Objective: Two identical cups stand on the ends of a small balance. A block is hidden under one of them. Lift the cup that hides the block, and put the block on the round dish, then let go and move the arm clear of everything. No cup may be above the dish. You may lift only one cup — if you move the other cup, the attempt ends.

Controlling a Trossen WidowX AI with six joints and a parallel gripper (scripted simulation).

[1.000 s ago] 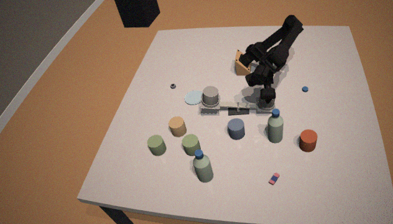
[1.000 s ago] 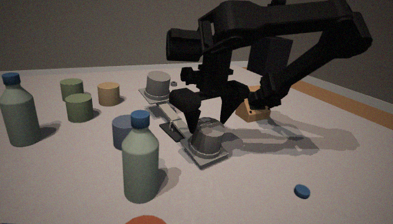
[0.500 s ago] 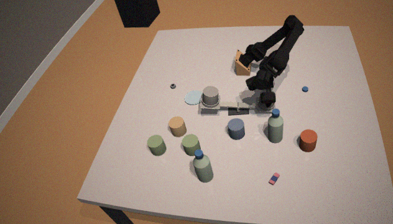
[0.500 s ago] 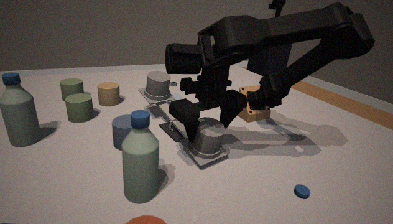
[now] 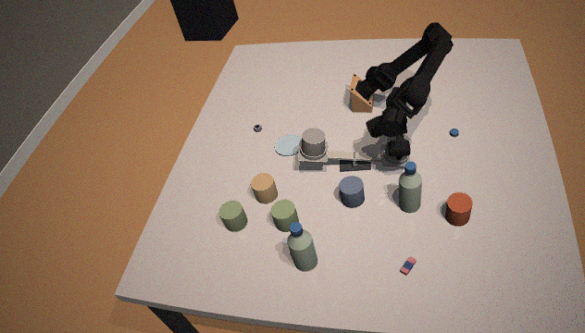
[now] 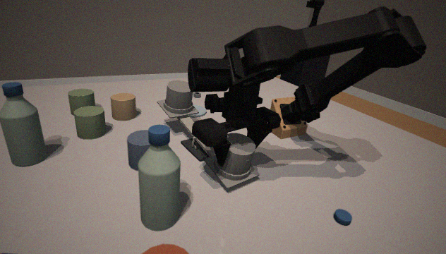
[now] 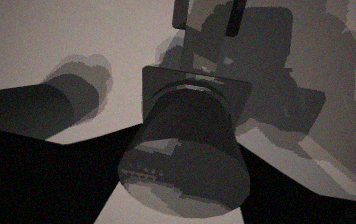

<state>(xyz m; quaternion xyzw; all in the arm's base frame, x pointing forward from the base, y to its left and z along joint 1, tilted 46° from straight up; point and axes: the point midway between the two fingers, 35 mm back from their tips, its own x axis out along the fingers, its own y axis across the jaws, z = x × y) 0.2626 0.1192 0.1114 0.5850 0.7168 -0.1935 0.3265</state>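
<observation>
Right now the blue disc is 17 cm to the left of my gripper tip, 15 cm behind it and 4 cm below it. From my gripper tip the other things lie so: red can: 20 cm to the left, 20 cm ahead, 1 cm below; balance: 13 cm to the right, 3 cm ahead, 1 cm below; teal block: right at my gripper tip.
</observation>
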